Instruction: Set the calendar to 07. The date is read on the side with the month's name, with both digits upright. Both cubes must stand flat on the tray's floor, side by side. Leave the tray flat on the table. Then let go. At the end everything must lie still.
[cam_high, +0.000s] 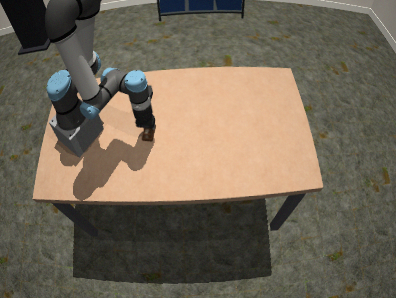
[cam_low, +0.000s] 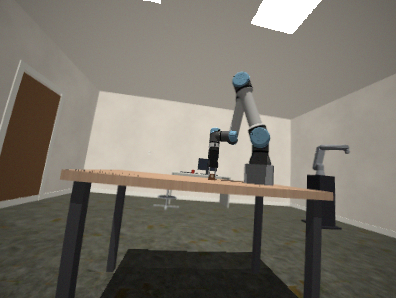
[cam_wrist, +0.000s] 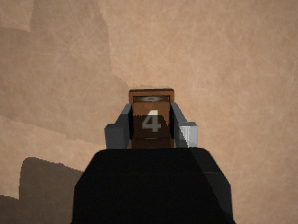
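Right now the brown calendar tray is 2 cm to the right of my hand and 3 cm below it.
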